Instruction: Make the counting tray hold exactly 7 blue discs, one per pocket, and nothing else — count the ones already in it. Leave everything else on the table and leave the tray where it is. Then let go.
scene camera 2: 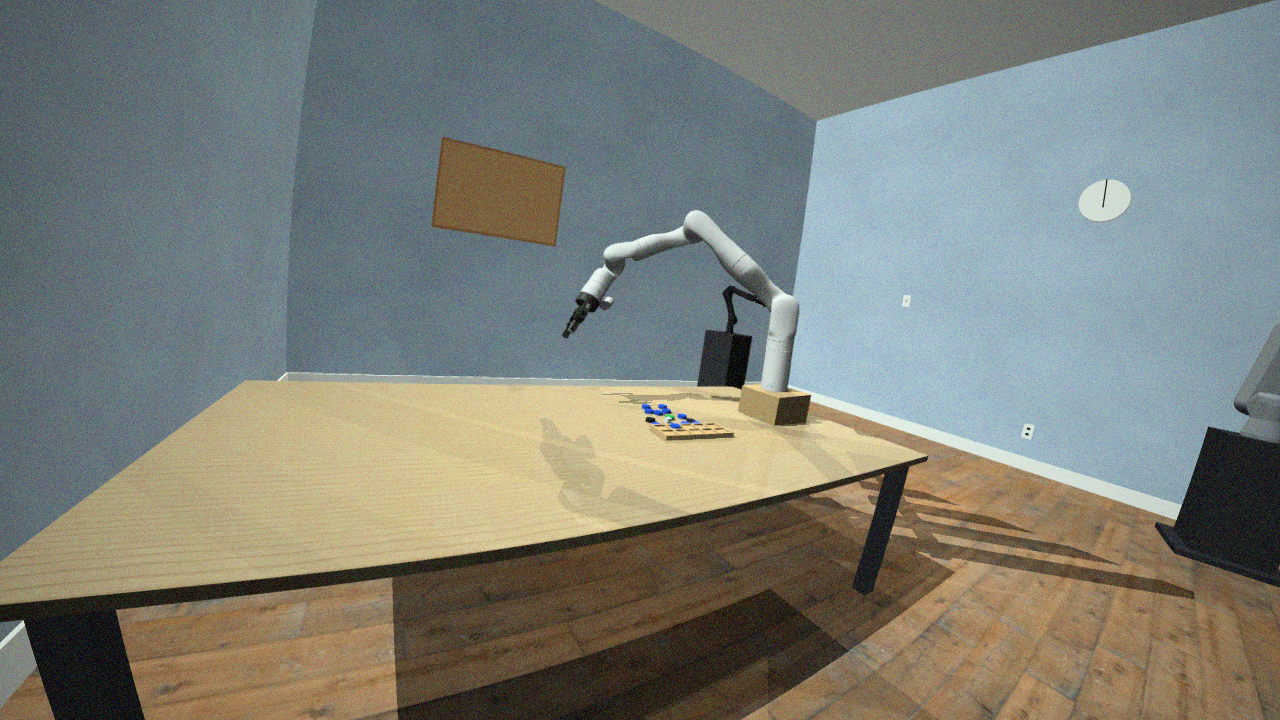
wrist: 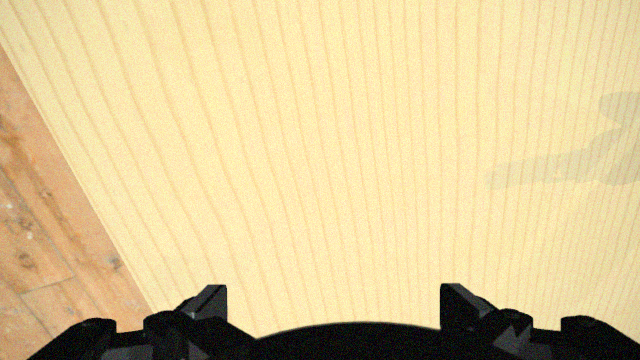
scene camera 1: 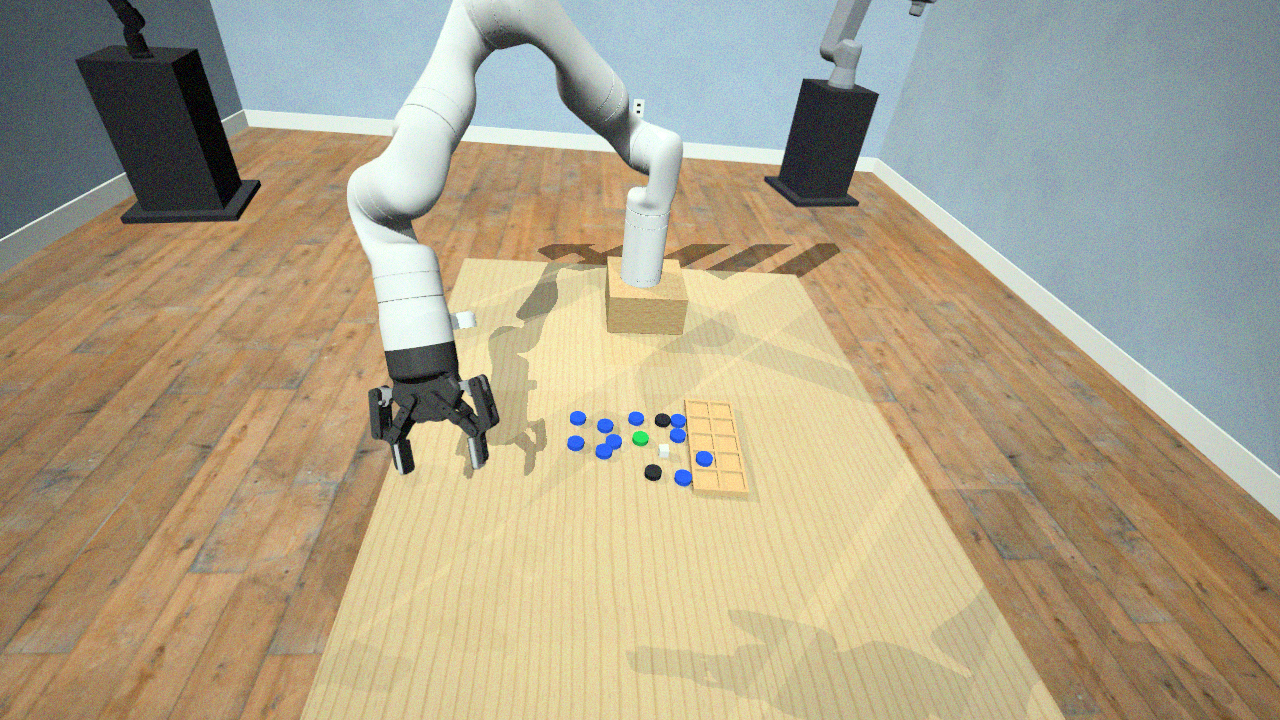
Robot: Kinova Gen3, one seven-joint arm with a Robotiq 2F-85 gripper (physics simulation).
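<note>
The wooden counting tray [scene camera 1: 720,493] [scene camera 2: 699,436] lies on the table, with two columns of pockets. One blue disc [scene camera 1: 704,458] is in its left column; the other pockets look empty. Three blue discs [scene camera 1: 677,420] [scene camera 1: 677,435] [scene camera 1: 682,478] lie on the table close against or beside the tray's left edge. Several more blue discs [scene camera 1: 605,425] [scene camera 1: 575,442] [scene camera 1: 635,418] lie further left. My gripper [scene camera 1: 440,467] [scene camera 2: 566,334] [wrist: 333,307] is open and empty, high above the table's left side, away from the discs and tray. The wrist view shows neither discs nor tray.
A green disc [scene camera 1: 640,438], a black disc [scene camera 1: 662,420], another black disc [scene camera 1: 653,472] and a small white cube [scene camera 1: 664,450] lie among the blue discs. The arm's wooden base block [scene camera 1: 646,315] [scene camera 2: 771,405] stands behind them. The table's left edge is near my gripper.
</note>
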